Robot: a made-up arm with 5 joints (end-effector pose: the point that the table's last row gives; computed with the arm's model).
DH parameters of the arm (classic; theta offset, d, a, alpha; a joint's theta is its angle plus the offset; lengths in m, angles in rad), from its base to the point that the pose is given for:
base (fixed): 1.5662 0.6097 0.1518 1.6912
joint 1: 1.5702 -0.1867 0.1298 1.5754
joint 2: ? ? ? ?
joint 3: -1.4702 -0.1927 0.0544 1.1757
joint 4: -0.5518 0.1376 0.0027 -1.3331
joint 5: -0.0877 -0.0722 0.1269 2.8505
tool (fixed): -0.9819 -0.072 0 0
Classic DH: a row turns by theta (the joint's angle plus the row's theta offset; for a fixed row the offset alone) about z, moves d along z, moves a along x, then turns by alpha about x.
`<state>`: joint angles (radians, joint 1 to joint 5).
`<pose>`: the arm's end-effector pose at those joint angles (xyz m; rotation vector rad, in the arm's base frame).
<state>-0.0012 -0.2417 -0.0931 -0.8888 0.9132</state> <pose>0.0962 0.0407 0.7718 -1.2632 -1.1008 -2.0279</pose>
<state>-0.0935 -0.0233 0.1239 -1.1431 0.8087</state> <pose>0.1048 0.0577 0.7307 -1.5579 -1.2829 -1.4709</pose>
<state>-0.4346 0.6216 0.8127 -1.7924 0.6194</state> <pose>0.0249 0.0520 0.6068 -2.1401 -1.0160 0.3457</pose>
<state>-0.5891 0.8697 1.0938 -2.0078 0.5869</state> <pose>-0.0380 0.0313 0.5976 -2.1976 -0.6036 0.9756</pose>
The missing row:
joint 2: -0.5274 0.0291 -0.0953 1.3345
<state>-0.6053 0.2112 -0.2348 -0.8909 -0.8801</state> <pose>0.0835 0.0532 0.4966 -1.9019 0.1219 0.0404</pose>
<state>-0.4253 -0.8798 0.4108 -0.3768 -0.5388</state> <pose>0.1064 0.0562 0.9179 -1.6492 -0.5649 -1.7266</pose>
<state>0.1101 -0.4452 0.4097 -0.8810 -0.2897</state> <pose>0.1442 -0.0416 0.7378 -1.7704 -0.3779 -1.1751</pose>
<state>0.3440 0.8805 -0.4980 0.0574 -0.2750</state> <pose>-0.1664 0.1392 0.3793 -1.4580 1.2280 -0.3087</pose>
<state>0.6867 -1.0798 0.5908 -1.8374 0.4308</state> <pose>0.0221 -0.1358 0.8410 -1.1784 -1.2530 -1.8767</pose>
